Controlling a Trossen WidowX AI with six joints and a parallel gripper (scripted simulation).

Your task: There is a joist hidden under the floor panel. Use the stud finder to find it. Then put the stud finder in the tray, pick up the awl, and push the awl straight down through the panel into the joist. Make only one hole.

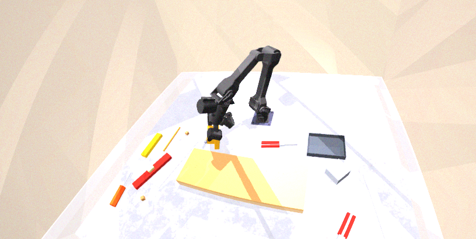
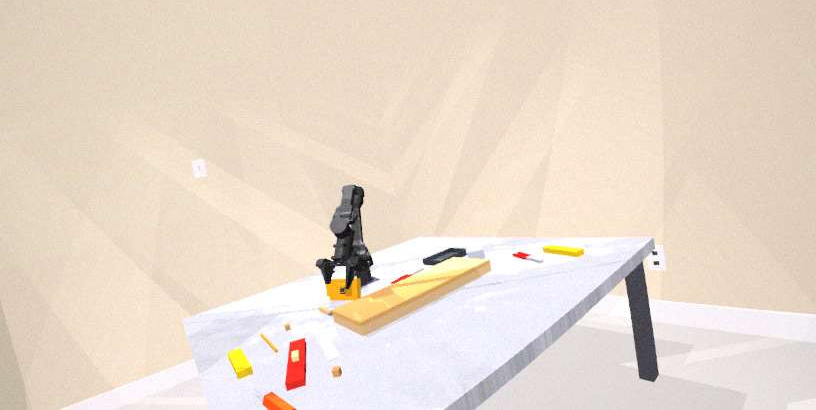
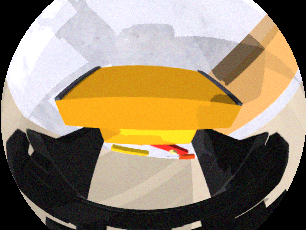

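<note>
Right now the stud finder is 1 cm to the left of my gripper tip and 1 cm ahead of it. Also, from my gripper tip: square light 3 cm ahead; then thin orange stick 25 cm to the right, 7 cm below, 1 cm behind; then awl 7 cm below, 4 cm to the right, 2 cm behind.
</note>
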